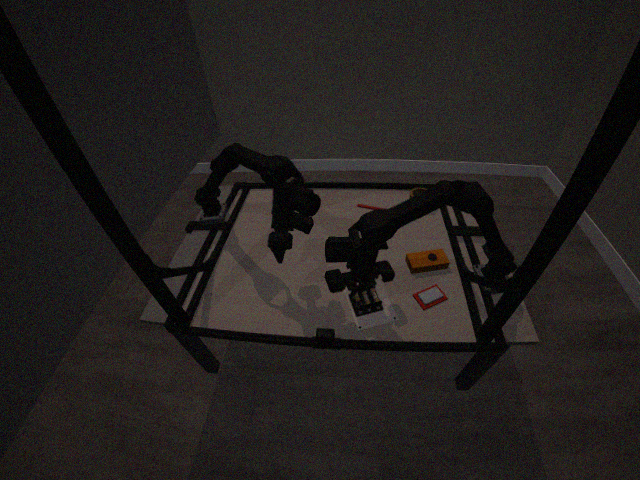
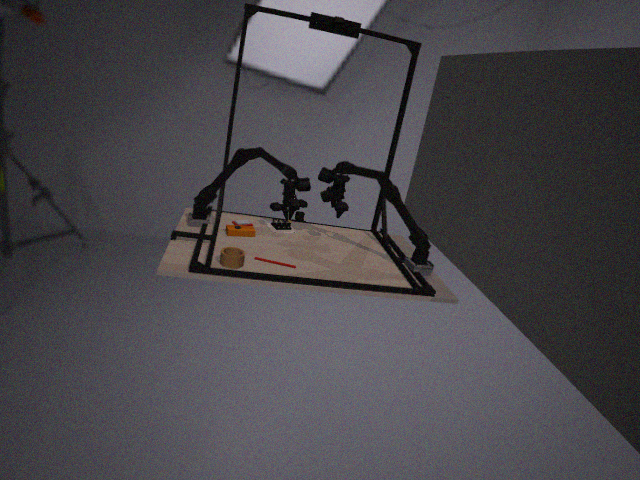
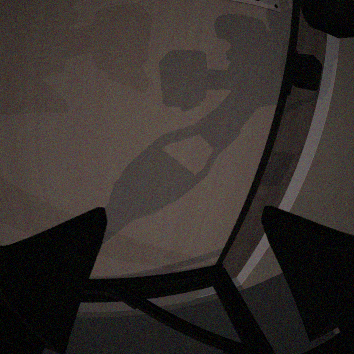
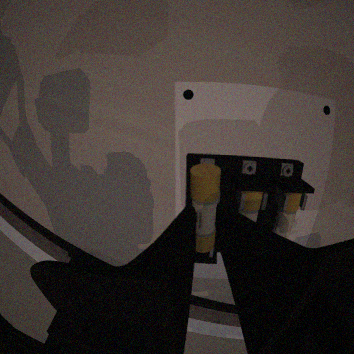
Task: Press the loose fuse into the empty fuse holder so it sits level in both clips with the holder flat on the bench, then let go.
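Places are measured from the left arm's base along level axes (x left, y up, z ahead), in centimetres.
Where they show: left gripper, between the fingertips: [image 1: 280, 254] [image 2: 335, 212] [image 3: 186, 215]; right gripper, between the fingertips: [image 1: 355, 293] [image 2: 288, 221] [image 4: 203, 211]; left arm's base, origin of its link: [image 1: 212, 211] [image 2: 418, 261]; right arm's base, origin of its link: [image 1: 493, 275] [image 2: 199, 217].
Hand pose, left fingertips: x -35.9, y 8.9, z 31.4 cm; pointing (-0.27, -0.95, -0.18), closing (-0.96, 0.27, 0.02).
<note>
Each offset is from my left fingertips to the top centre of the thing.
The loose fuse @(dx -9.2, dy -8.3, dz +20.7 cm) [image 4: 205, 184], white with yellow caps, is held between the fingertips of my right gripper [image 4: 203, 211] [image 1: 362, 287] [image 2: 289, 217]. It is over the left bay of the black fuse holder [image 4: 225, 161] [image 1: 369, 310] [image 2: 281, 225], roughly lined up with it. Whether it touches or sits in the clips cannot be told; the fingers hide much of the bay. The other two bays hold fuses @(dx -10.2, dy -10.4, dz +23.7 cm) [image 4: 251, 201] @(dx -9.7, dy -10.4, dz +26.4 cm) [image 4: 292, 202]. The holder's white base plate [image 4: 225, 102] [image 1: 376, 322] appears flat on the bench. My left gripper [image 3: 186, 215] [image 1: 279, 258] [image 2: 339, 214] is open and empty, high above the bench.
An orange box @(dx +2.8, dy -10.3, dz +46.7 cm) [image 1: 421, 263] [image 2: 240, 231] and a red-edged card @(dx -10.6, dy -12.3, dz +43.8 cm) [image 1: 431, 295] lie near the right arm's side. A tape roll @(dx +35.3, dy -8.6, dz +54.4 cm) [image 2: 232, 259] and a red stick @(dx +33.5, dy -13.1, dz +36.2 cm) [image 2: 275, 262] [image 1: 369, 207] lie farther from the holder. A black frame [image 1: 258, 335] borders the bench.
</note>
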